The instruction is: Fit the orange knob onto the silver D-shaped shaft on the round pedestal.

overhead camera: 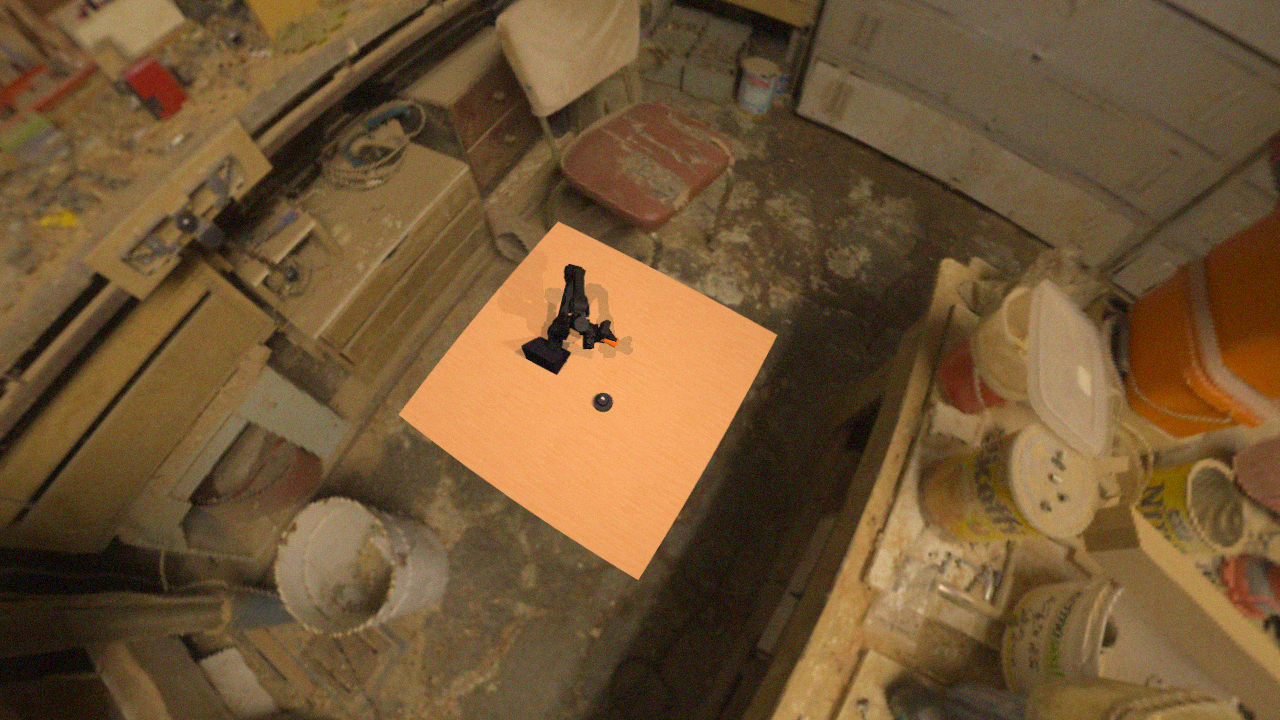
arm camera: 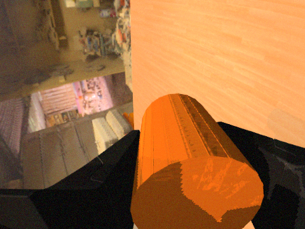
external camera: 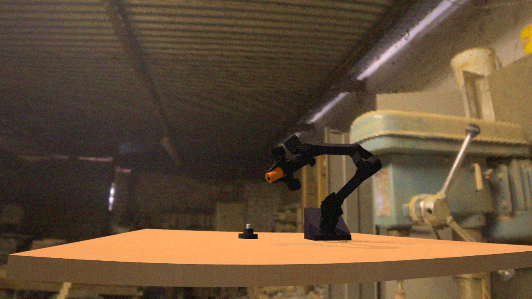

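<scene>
The orange knob is 30 mm behind my gripper tip, 10 mm to the right of it and 20 mm above it. Round my gripper tip: round pedestal: 70 mm ahead, 170 mm to the right, 210 mm below.
</scene>
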